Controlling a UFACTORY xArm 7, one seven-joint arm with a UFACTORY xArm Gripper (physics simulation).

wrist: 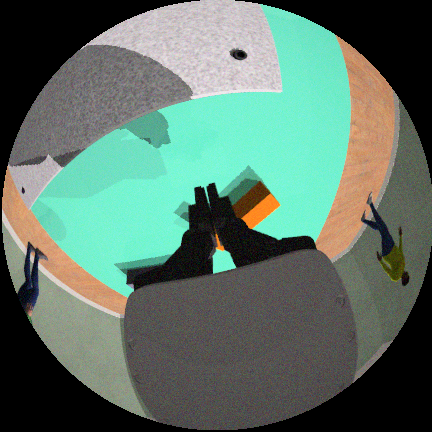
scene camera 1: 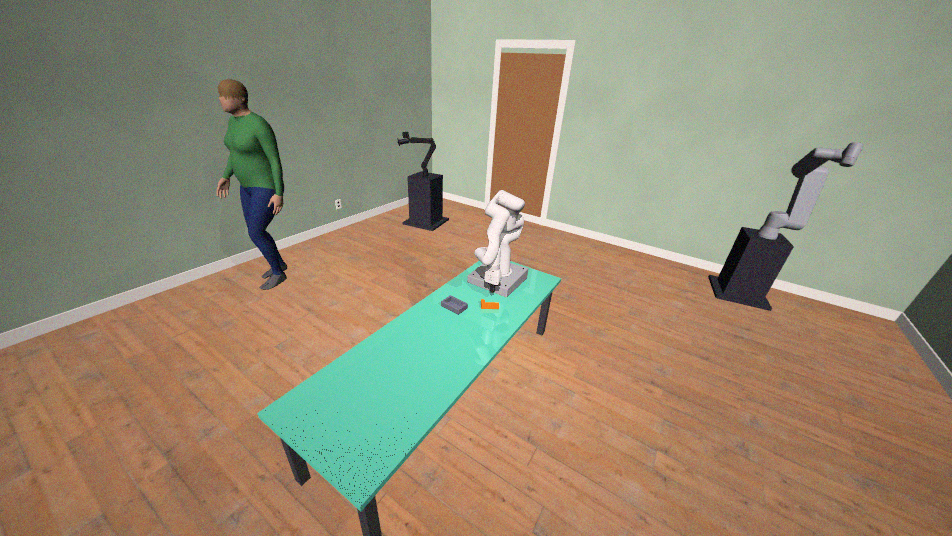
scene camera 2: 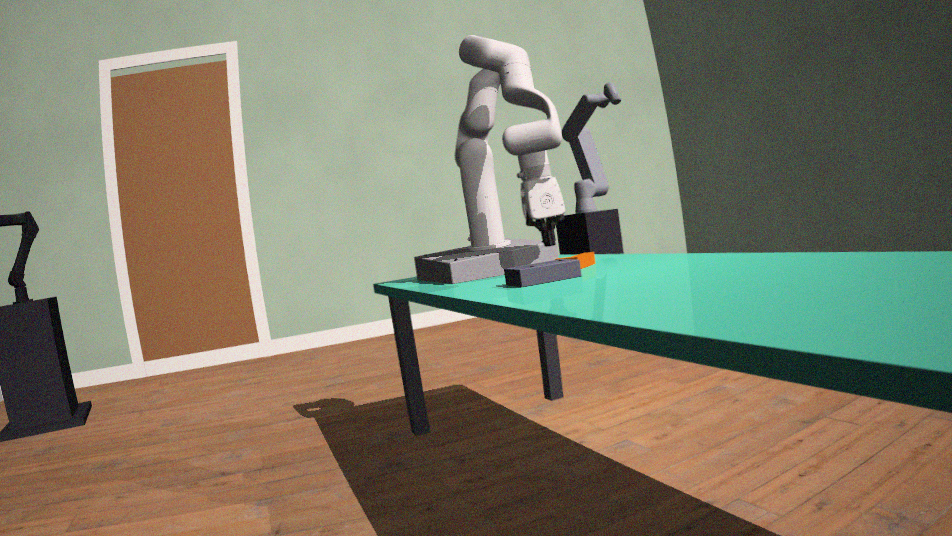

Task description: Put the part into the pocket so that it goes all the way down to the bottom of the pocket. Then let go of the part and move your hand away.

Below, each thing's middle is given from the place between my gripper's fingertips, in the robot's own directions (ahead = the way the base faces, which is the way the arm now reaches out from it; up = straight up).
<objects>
The orange L-shaped part (wrist: 258, 202) is 90 mm ahead of my hand, 40 mm below it and 10 mm to the left of it. The rest, counted from my hand: dark grey pocket block (scene camera 2: 533, 274): 180 mm to the right, 180 mm ahead, 40 mm below.
</objects>
